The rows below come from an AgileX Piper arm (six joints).
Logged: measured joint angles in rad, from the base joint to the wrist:
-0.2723 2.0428 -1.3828 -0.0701 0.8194 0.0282
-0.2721 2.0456 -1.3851 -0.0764 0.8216 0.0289
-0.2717 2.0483 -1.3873 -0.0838 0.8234 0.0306
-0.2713 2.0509 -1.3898 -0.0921 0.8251 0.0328
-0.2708 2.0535 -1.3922 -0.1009 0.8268 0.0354
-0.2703 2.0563 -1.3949 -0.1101 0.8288 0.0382
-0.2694 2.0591 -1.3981 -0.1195 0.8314 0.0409
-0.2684 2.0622 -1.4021 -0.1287 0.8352 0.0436
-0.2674 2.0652 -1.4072 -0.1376 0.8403 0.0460
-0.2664 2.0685 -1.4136 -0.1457 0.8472 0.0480
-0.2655 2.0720 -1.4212 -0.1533 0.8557 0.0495
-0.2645 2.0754 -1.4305 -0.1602 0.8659 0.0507
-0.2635 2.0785 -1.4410 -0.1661 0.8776 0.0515
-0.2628 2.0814 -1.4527 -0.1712 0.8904 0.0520
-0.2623 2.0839 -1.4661 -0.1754 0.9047 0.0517
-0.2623 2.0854 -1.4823 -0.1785 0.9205 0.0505
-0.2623 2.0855 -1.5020 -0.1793 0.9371 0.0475
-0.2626 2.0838 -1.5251 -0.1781 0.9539 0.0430
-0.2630 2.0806 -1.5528 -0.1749 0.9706 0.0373
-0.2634 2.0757 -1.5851 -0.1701 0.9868 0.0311
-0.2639 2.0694 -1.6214 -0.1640 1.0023 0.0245
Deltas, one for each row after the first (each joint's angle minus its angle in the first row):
0.0002 0.0028 -0.0023 -0.0063 0.0022 0.0007
0.0006 0.0055 -0.0045 -0.0137 0.0040 0.0024
0.0010 0.0081 -0.0070 -0.0220 0.0057 0.0046
0.0015 0.0107 -0.0094 -0.0308 0.0074 0.0072
0.0020 0.0135 -0.0121 -0.0400 0.0094 0.0100
0.0029 0.0163 -0.0153 -0.0494 0.0120 0.0127
0.0039 0.0194 -0.0193 -0.0586 0.0158 0.0154
0.0049 0.0224 -0.0244 -0.0675 0.0209 0.0178
0.0059 0.0257 -0.0308 -0.0756 0.0278 0.0198
0.0068 0.0292 -0.0384 -0.0832 0.0363 0.0213
0.0078 0.0326 -0.0477 -0.0901 0.0465 0.0225
0.0088 0.0357 -0.0582 -0.0960 0.0582 0.0233
0.0095 0.0386 -0.0699 -0.1011 0.0710 0.0238
0.0100 0.0411 -0.0833 -0.1053 0.0853 0.0235
0.0100 0.0426 -0.0995 -0.1084 0.1011 0.0223
0.0100 0.0427 -0.1192 -0.1092 0.1177 0.0193
0.0097 0.0410 -0.1423 -0.1080 0.1345 0.0148
0.0093 0.0378 -0.1700 -0.1048 0.1512 0.0091
0.0089 0.0329 -0.2023 -0.1000 0.1674 0.0029
0.0084 0.0266 -0.2386 -0.0939 0.1829 -0.0037

